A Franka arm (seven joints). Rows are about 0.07 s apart.
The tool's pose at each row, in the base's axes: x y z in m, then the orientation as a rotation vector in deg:
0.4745, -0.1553, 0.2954, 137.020, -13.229, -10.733
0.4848, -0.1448, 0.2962, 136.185, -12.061, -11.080
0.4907, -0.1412, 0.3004, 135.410, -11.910, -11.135
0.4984, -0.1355, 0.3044, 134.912, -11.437, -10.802
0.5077, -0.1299, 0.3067, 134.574, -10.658, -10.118
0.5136, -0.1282, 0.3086, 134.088, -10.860, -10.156
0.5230, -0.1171, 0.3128, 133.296, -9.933, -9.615
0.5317, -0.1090, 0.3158, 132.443, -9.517, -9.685
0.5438, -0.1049, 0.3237, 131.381, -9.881, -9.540
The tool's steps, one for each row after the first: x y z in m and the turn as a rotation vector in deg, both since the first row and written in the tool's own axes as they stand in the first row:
0.0077, -0.0083, -0.0095, -0.973, 0.091, -0.829
0.0123, -0.0087, -0.0160, -1.759, 0.103, -0.859
0.0183, -0.0111, -0.0242, -2.304, 0.487, -1.044
0.0260, -0.0146, -0.0314, -2.718, 1.214, -1.371
0.0312, -0.0153, -0.0351, -3.177, 1.136, -1.178
0.0377, -0.0216, -0.0472, -4.056, 1.811, -1.601
0.0442, -0.0264, -0.0564, -4.948, 1.893, -1.823
0.0545, -0.0255, -0.0673, -5.958, 1.913, -1.389

